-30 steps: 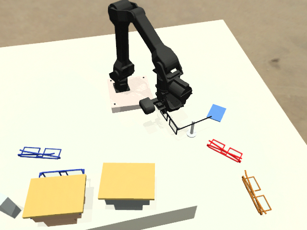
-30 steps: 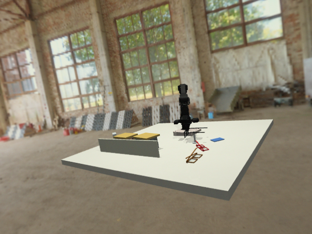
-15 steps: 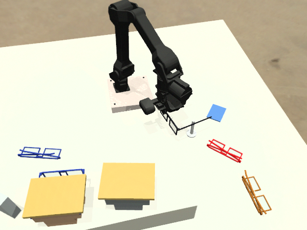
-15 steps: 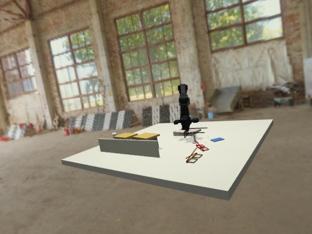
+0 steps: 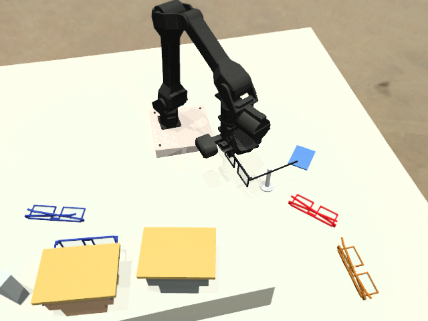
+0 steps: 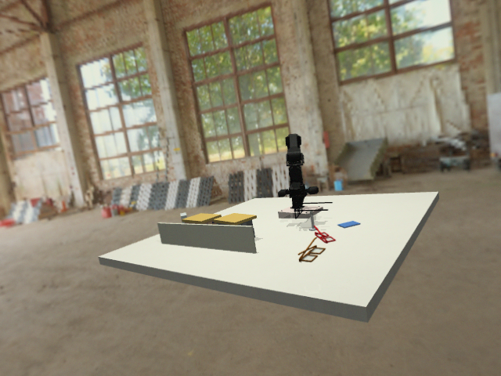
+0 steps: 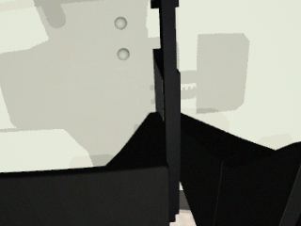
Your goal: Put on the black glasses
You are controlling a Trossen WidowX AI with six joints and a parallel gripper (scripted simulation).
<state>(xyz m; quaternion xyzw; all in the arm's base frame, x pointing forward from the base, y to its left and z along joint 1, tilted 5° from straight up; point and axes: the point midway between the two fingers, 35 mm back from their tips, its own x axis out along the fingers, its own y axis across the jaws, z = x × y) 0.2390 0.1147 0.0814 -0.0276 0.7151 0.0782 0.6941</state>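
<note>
Right now my gripper tip is 80 mm to the right of the grey post, 80 mm short of it and 50 mm above it. The rest, counted from my gripper tip: blue square: 230 mm to the left, 70 mm below, 20 mm ahead; then wall panel: 350 mm ahead, 340 mm to the right, 20 mm below.
</note>
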